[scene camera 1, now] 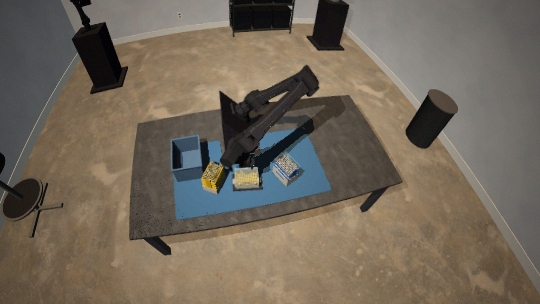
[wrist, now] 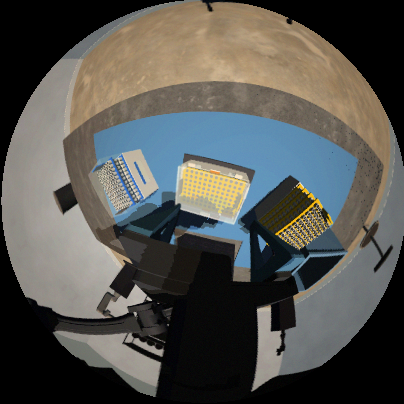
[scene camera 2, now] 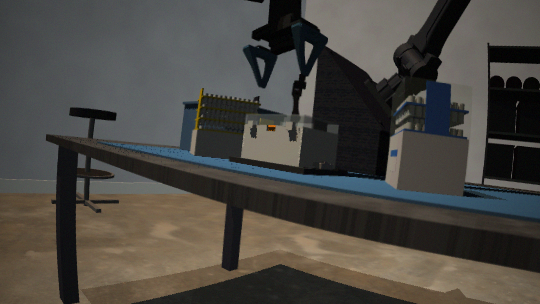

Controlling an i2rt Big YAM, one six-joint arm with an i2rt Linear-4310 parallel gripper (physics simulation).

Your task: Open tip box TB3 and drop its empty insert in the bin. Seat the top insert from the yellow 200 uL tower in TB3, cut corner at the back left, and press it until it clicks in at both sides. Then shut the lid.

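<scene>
Tip box TB3 (scene camera 1: 247, 178) (scene camera 2: 270, 145) (wrist: 213, 190) stands on a dark base at mid-mat. Its clear lid is down and a yellow insert shows through it. An orange mark and two latches are on its front. The yellow tower (scene camera 1: 213, 176) (scene camera 2: 227, 112) (wrist: 305, 225) holds stacked tip inserts and stands beside the box, on its left in the scene camera 1 view. The blue bin (scene camera 1: 187, 170) (scene camera 2: 188, 125) stands beyond the tower. My gripper (scene camera 2: 283, 80) (wrist: 217, 215) is open and empty, above the box and apart from its lid. The arm hides the fingers in the scene camera 1 view.
A blue-and-white tip tower (scene camera 1: 286, 167) (scene camera 2: 427, 160) (wrist: 125, 180) with a clear cover stands on the other side of the box. A tall dark panel (scene camera 1: 229, 122) (scene camera 2: 345, 100) stands behind, near the arm base. The blue mat (scene camera 1: 200, 206) lies on the dark table (scene camera 1: 150, 200).
</scene>
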